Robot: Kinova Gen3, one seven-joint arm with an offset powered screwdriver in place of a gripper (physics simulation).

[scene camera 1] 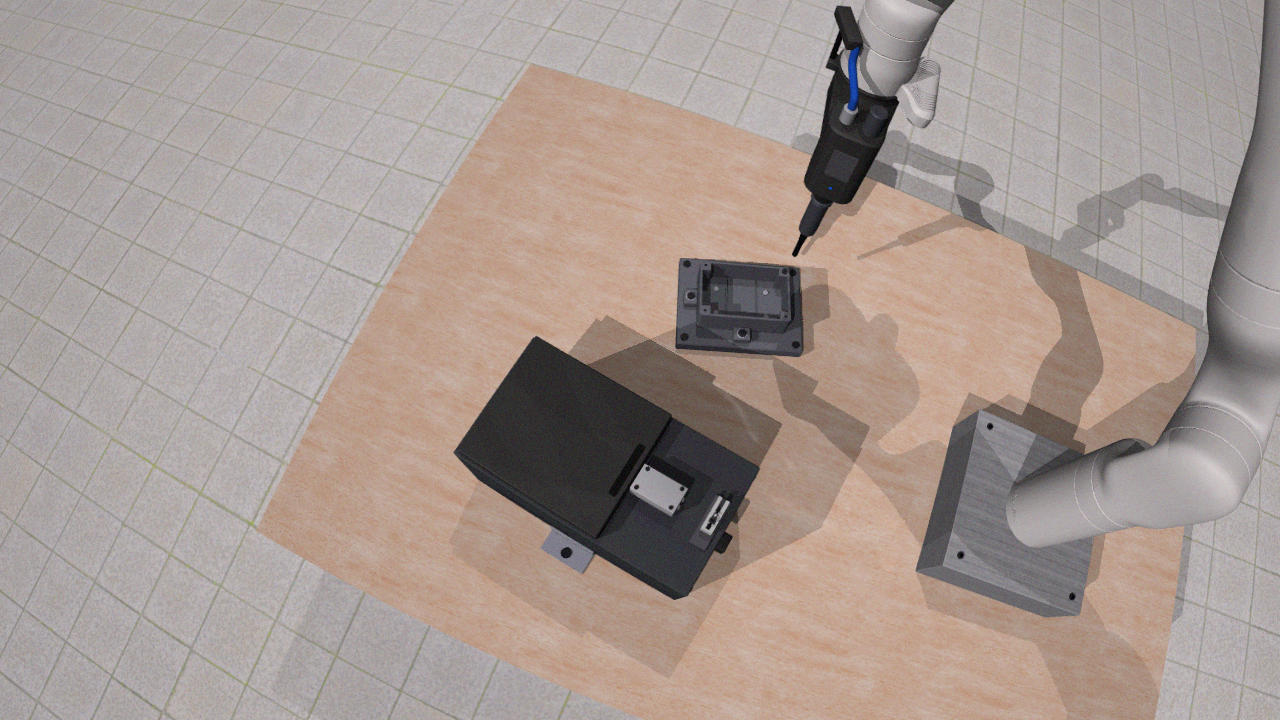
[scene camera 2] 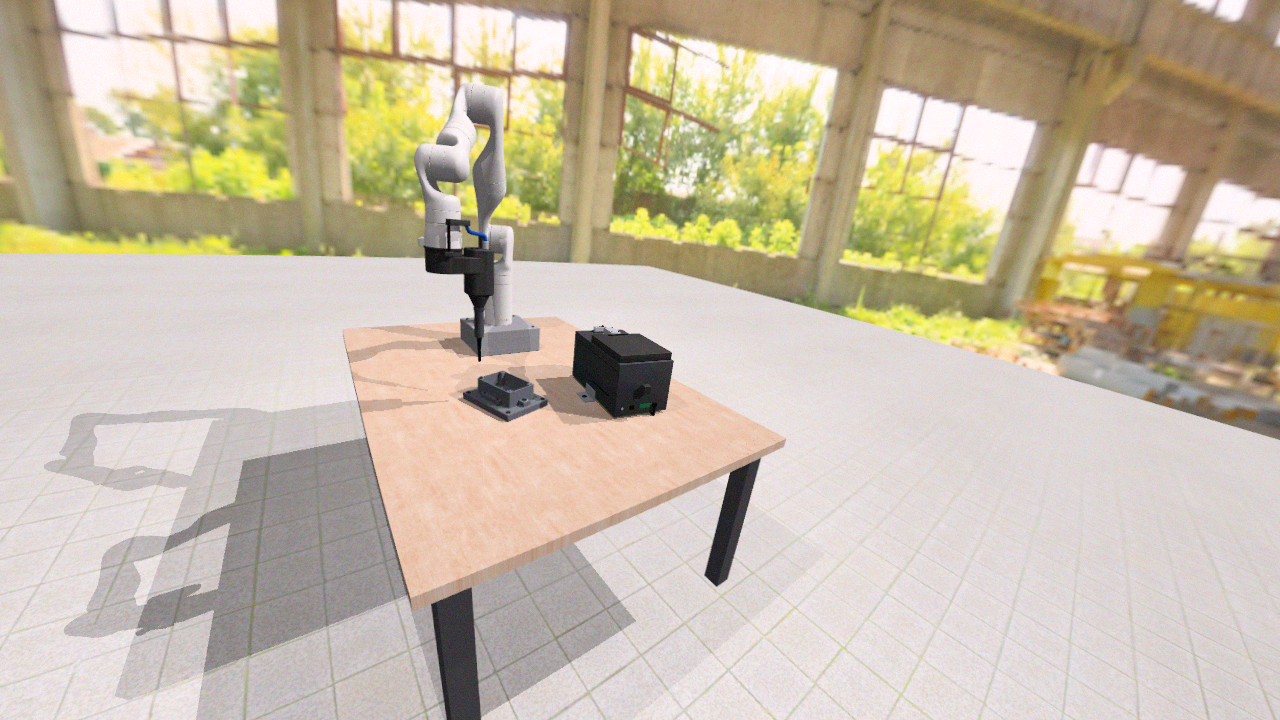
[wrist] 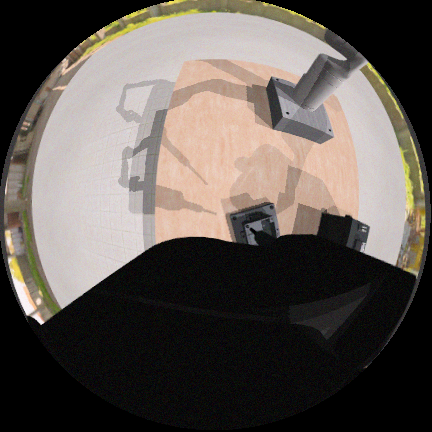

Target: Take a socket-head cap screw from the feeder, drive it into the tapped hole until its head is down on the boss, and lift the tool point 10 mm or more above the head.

Note:
The pictures show: a black screw feeder and a dark base plate.

